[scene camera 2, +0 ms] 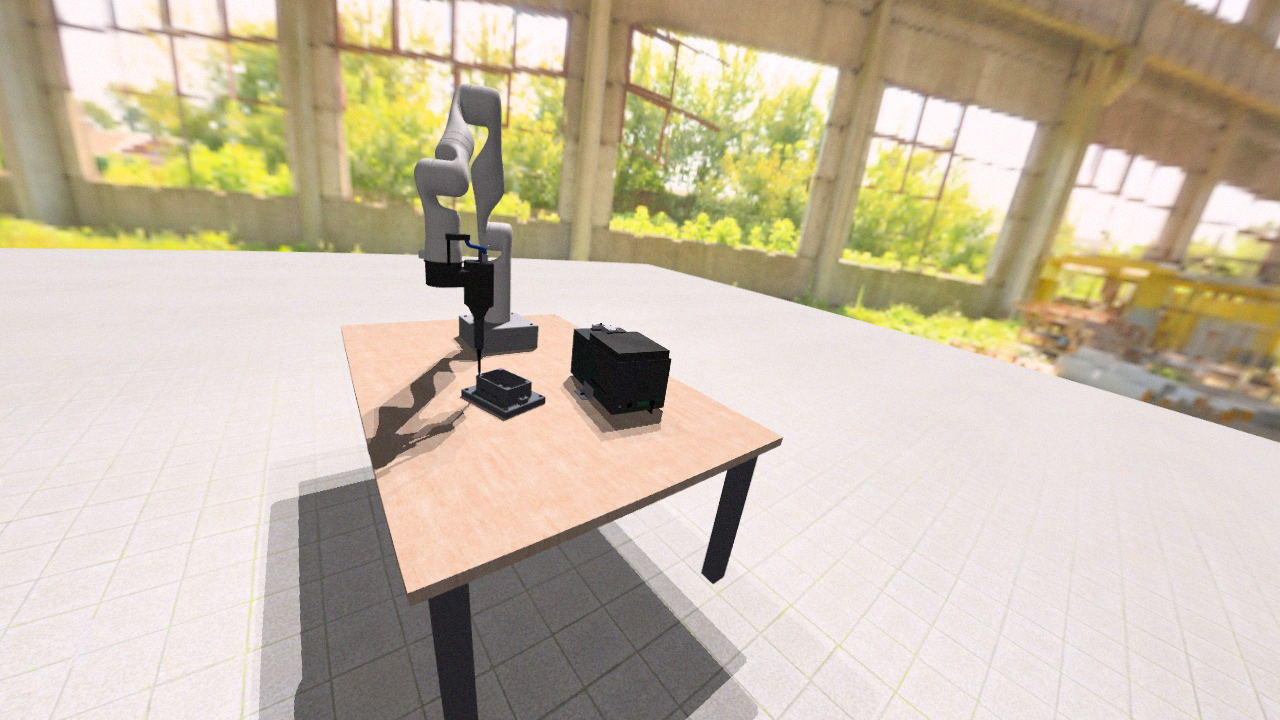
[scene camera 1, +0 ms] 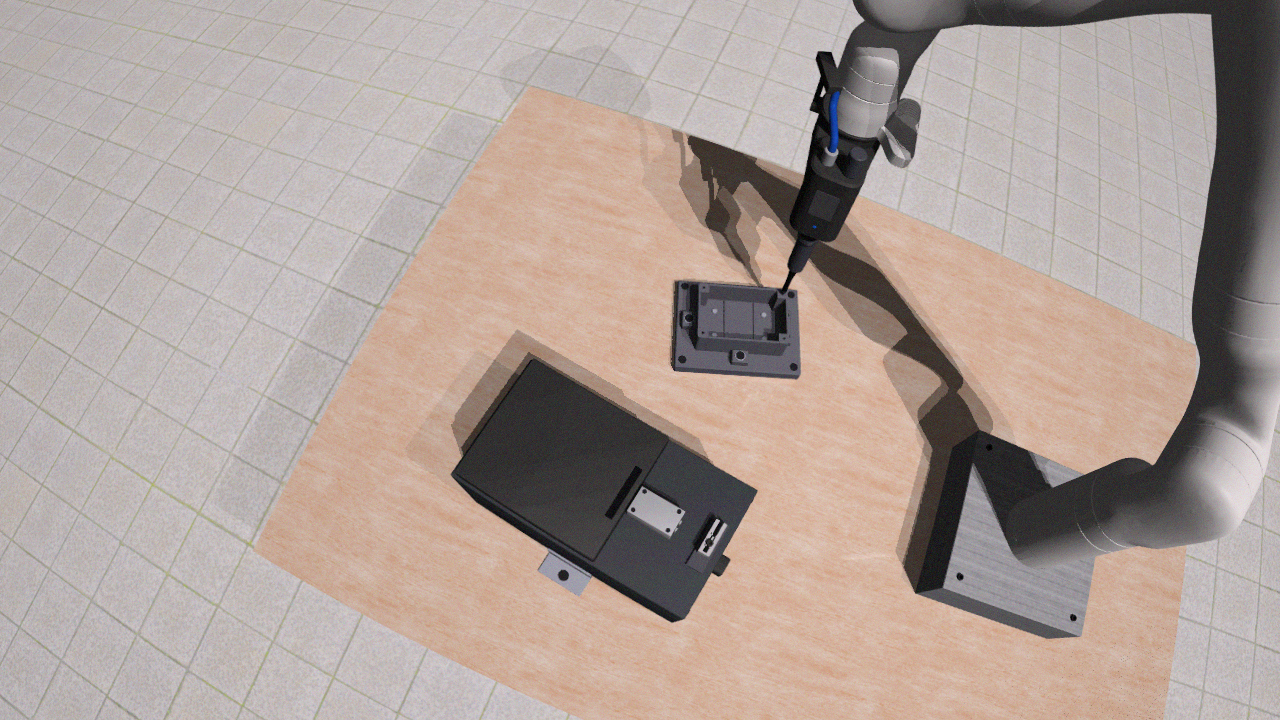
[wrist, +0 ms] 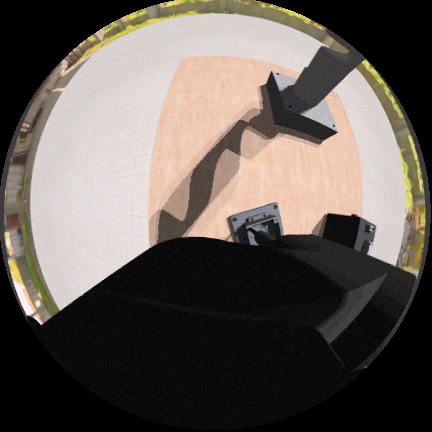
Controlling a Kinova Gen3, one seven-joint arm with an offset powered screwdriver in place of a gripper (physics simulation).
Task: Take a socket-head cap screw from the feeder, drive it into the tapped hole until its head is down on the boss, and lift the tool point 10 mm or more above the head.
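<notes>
My screwdriver (scene camera 1: 785, 289) (scene camera 2: 478, 372) (wrist: 250, 230) points down, with its bit tip at the back right corner of the dark grey housing in scene camera 1. The housing's base plate (scene camera 1: 707, 360) (scene camera 2: 506, 412) lies on the table. Its open box has walls around a recess, and small bosses with holes show at the front (scene camera 1: 740, 356) and on the left (scene camera 1: 687, 317). I cannot make out a screw at the tip, or whether the tip touches the housing. The black feeder (scene camera 1: 563, 447) (scene camera 2: 622, 367) (wrist: 341, 231) stands apart from the housing, with a small slotted metal pick-up part (scene camera 1: 712, 537) on its lower deck.
The grey robot base block (scene camera 1: 993, 573) (scene camera 2: 503, 338) (wrist: 302, 125) stands on the wooden table (scene camera 1: 832, 644) (scene camera 2: 554, 501) (wrist: 200, 90). A light bracket (scene camera 1: 577, 582) juts from the feeder's side. The arm reaches over the table's right side in scene camera 1. Dark arm shadows cross the wood.
</notes>
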